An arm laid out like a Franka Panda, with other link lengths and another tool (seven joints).
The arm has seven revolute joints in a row. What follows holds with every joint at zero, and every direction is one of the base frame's.
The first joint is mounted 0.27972 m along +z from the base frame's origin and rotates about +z.
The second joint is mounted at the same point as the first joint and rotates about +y.
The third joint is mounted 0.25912 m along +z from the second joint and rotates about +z.
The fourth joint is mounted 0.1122 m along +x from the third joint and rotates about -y.
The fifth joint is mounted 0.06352 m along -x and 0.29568 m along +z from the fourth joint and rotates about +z.
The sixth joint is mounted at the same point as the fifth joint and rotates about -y.
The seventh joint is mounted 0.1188 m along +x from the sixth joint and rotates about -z.
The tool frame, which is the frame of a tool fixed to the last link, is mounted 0.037 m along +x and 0.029 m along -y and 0.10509 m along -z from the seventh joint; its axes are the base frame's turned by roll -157.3, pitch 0 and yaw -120.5 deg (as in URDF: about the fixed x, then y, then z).
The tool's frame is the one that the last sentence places.
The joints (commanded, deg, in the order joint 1, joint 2, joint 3, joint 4, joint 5, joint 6, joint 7), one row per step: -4.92 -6.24 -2.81 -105.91 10.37 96.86 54.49; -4.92 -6.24 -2.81 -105.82 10.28 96.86 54.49; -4.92 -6.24 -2.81 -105.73 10.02 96.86 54.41; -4.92 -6.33 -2.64 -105.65 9.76 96.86 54.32; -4.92 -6.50 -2.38 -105.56 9.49 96.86 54.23; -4.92 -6.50 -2.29 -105.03 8.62 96.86 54.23; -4.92 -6.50 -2.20 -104.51 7.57 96.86 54.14; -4.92 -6.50 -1.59 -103.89 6.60 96.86 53.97; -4.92 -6.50 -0.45 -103.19 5.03 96.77 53.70; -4.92 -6.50 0.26 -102.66 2.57 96.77 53.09; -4.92 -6.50 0.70 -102.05 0.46 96.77 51.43
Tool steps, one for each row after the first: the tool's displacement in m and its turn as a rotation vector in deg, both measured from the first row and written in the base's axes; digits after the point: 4 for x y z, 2 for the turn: 0.0001 -0.0002 0.0007 -0.10 -0.08 0.01; 0.0003 -0.0007 0.0015 -0.36 -0.15 0.14; 0.0005 0.0004 0.0030 -0.65 -0.30 0.44; 0.0007 0.0022 0.0053 -0.97 -0.54 0.82; 0.0016 0.0014 0.0096 -1.90 -0.95 1.05; 0.0025 0.0003 0.0140 -3.01 -1.34 1.38; 0.0045 0.0039 0.0191 -4.10 -1.87 2.28; 0.0073 0.0114 0.0251 -5.83 -2.36 3.89; 0.0094 0.0136 0.0308 -8.38 -2.70 5.51; 0.0121 0.0141 0.0370 -10.56 -3.24 7.84
